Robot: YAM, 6 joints.
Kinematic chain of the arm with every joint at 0, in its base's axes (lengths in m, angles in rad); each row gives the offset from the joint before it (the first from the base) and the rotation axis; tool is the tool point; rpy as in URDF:
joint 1: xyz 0 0 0.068 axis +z
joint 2: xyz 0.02 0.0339 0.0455 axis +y
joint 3: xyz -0.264 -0.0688 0 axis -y
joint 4: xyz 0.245 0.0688 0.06 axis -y
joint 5: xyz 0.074 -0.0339 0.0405 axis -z
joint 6: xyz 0.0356 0 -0.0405 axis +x
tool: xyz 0 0 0 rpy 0 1.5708 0
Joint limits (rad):
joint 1: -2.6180..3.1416
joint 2: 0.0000..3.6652
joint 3: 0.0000..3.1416
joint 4: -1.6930..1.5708
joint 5: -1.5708..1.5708
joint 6: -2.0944..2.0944
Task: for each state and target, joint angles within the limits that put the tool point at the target. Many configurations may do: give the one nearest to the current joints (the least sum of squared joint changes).
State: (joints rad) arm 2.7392 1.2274 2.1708 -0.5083 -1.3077 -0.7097
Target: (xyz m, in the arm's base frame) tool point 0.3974 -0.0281 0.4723
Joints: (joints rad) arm 3.1416 0.3156 2.4143 -0.6200 -0.9098 -0.7097
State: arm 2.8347 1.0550 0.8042 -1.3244 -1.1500 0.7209
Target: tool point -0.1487 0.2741 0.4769
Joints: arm 1.9711 1.5300 1.8449 -0.6815 -1.0089 0.7209
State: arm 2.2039 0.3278 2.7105 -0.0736 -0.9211 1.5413
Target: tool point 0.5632 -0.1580 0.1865
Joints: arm 2.9159 0.0549 2.8622 -0.0362 -0.9021 1.5413
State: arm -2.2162 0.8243 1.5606 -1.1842 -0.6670 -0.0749
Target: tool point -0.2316 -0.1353 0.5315
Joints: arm -2.6180 1.4296 1.9767 -0.7498 -0.0386 -0.0749
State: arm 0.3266 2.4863 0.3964 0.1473 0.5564 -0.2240
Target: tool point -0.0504 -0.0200 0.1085
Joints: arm 0.1367 3.1351 0.0000 -0.5441 0.3722 -0.2240
